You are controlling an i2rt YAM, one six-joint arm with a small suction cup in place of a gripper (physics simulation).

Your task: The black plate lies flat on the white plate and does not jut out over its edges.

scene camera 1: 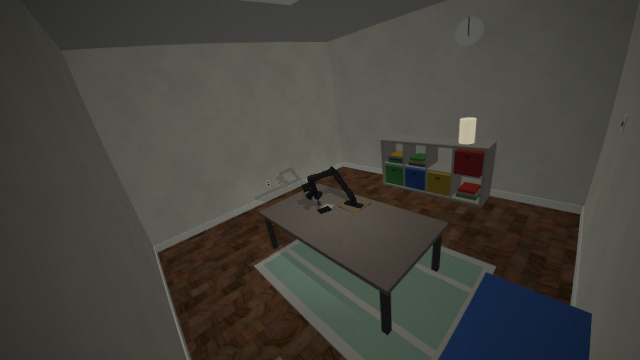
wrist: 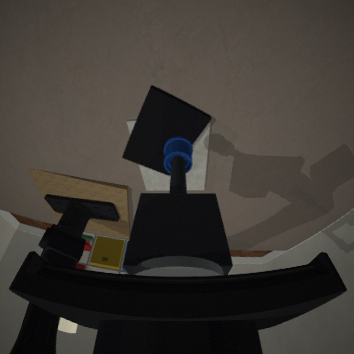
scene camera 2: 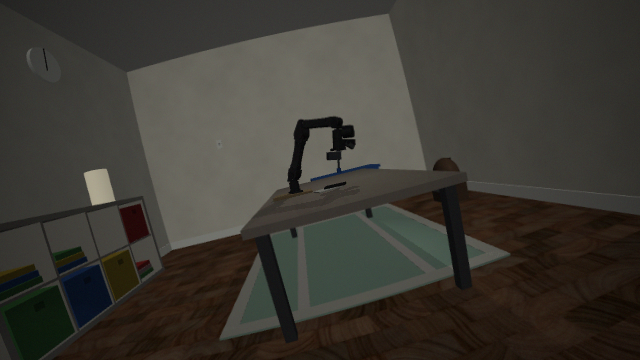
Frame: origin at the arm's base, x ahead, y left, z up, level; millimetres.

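Seen in the pictures: hand, its tool point: (scene camera 1: 319, 204) (wrist: 177, 149) (scene camera 2: 339, 172); arm's base, origin of its link: (scene camera 1: 353, 204) (wrist: 80, 206) (scene camera 2: 295, 192).
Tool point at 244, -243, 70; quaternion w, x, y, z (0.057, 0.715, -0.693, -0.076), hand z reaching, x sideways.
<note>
Offsets run from my tool point to a thing's top centre, as dx, dy, dz. Level surfaces: height alone.
The black plate @(-33, +25, -65) (wrist: 159, 124) (scene camera 1: 323, 210) (scene camera 2: 335, 184) lies flat on the white plate @(-83, +10, -74) (wrist: 201, 165) (scene camera 1: 329, 206) (scene camera 2: 320, 191) on the table @(dz -80) (scene camera 1: 358, 241) (scene camera 2: 389, 186). In the wrist view it sits turned at an angle, and its left and far corners reach past the white plate's edges. My suction cup (wrist: 178, 154) (scene camera 1: 318, 203) (scene camera 2: 338, 168) is blue and hangs a short way above the black plate, clear of it and holding nothing.
The arm's base stands on a tan board (wrist: 74, 187) (scene camera 1: 364, 203) beside the plates. A shelf unit (scene camera 1: 438, 142) with coloured bins and a lamp (scene camera 1: 467, 129) stands by the far wall. A green rug (scene camera 1: 340, 304) lies under the table.
</note>
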